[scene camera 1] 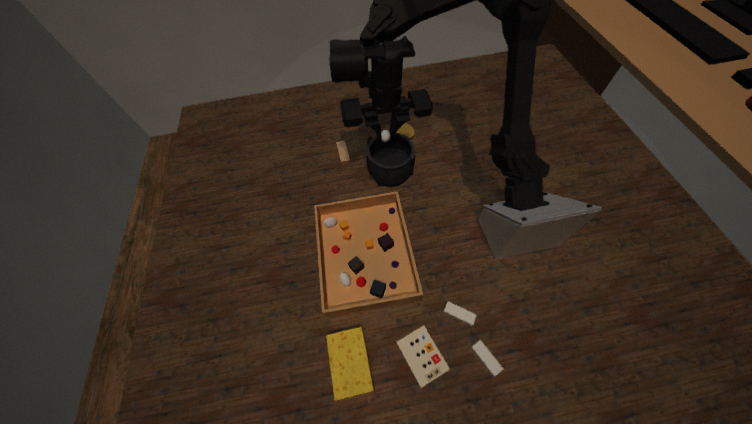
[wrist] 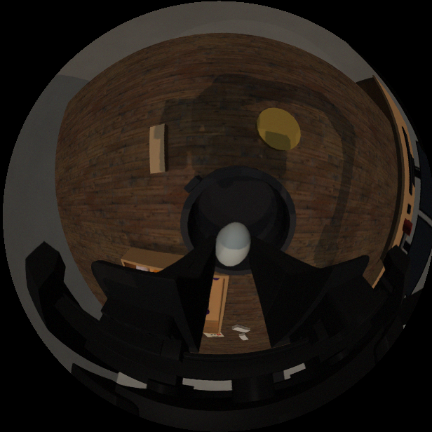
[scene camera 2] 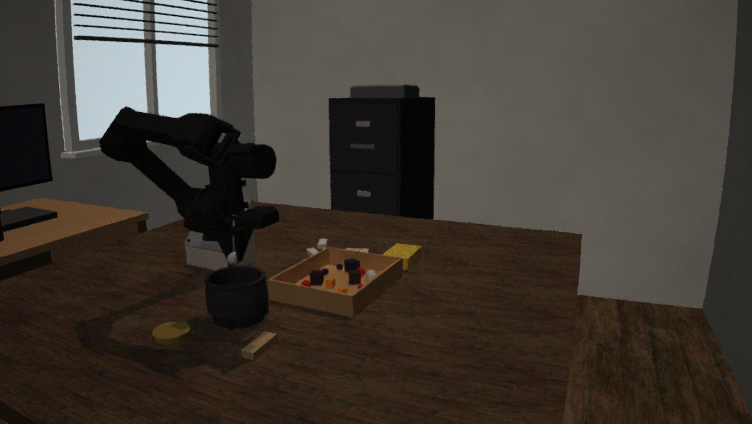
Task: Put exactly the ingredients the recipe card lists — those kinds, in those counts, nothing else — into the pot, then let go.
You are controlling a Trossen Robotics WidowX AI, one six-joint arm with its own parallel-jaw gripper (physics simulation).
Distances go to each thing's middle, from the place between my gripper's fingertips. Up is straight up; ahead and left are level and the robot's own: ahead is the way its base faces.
I see the black pot (scene camera 2: 236,296) 10 mm behind my hand, 10 mm to the left of it and 70 mm below it. Also, from my hand: wooden tray (scene camera 1: 364,215) (110 mm ahead, 220 mm to the left, 100 mm below); yellow disc (scene camera 2: 168,333) (80 mm behind, 110 mm to the right, 120 mm below); wooden block (wrist: 158,135) (100 mm ahead, 90 mm to the right, 110 mm below).
